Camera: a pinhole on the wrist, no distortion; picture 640 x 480 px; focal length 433.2 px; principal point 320.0 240.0 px. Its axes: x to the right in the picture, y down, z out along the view. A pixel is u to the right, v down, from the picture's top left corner.
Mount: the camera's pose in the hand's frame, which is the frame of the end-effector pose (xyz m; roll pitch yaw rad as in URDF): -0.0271 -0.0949 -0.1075 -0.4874 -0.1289 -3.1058
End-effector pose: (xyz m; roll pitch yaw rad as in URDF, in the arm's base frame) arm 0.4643 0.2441 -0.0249 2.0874 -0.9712 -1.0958
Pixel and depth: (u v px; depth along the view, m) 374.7 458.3 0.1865
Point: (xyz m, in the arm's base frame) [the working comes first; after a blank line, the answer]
In the camera's frame: 0.0235 0.0940 0.1865

0.6516 0.1374 -0.1832
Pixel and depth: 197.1 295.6 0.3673
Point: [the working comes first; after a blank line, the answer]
In the camera's frame: -0.1042 0.0471 0.3673

0.6237 -0.0787 -0.1224
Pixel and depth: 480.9 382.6 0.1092
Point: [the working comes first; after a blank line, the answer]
In the camera's frame: 0.0406 0.0359 0.1092

0.6013 0.2152 -0.1508
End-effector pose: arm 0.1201 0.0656 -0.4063 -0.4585 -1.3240 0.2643
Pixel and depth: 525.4 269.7 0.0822
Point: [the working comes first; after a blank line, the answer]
In the camera's frame: 0.0390 0.0056 0.0822

0.1136 -0.0808 -0.4520
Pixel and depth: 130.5 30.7 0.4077
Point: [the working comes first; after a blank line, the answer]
In the camera's frame: -0.1783 -0.1970 0.4077

-0.1533 0.0415 -0.1233
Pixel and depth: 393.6 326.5 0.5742
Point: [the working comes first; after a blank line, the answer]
In the camera's frame: 0.0976 0.1147 0.5742

-0.3151 -0.3226 -0.3288
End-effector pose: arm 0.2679 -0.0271 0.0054 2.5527 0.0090 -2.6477
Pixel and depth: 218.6 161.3 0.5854
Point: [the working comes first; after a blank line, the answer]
In the camera's frame: -0.1370 -0.1064 0.5854

0.0968 -0.0961 -0.5084
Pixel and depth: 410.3 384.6 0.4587
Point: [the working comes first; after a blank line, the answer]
In the camera's frame: 0.0956 0.1531 0.4587

0.4440 -0.2055 -0.4380
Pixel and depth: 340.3 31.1 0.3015
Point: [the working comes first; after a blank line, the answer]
In the camera's frame: 0.0141 -0.1454 0.3015

0.2503 0.0053 -0.2418
